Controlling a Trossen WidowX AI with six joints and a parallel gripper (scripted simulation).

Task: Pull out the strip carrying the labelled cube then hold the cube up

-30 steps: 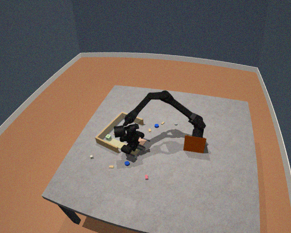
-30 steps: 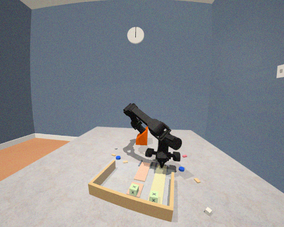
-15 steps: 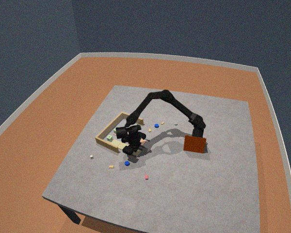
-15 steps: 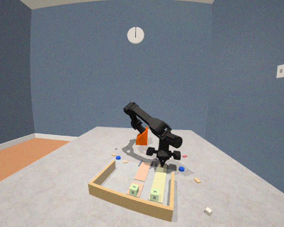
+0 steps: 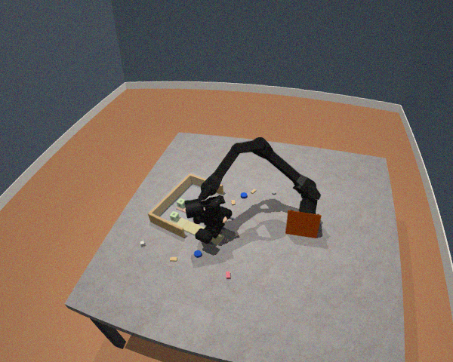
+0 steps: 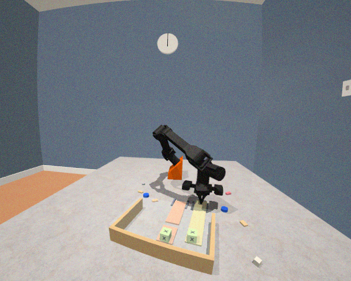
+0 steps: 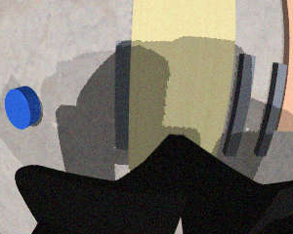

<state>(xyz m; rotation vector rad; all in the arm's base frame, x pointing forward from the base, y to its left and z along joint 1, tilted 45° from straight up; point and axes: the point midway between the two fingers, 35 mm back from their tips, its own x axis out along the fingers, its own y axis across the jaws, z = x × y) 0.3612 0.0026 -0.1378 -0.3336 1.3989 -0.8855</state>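
Now: the pink block 90 mm behind my gripper tip and 180 mm to the left of it.
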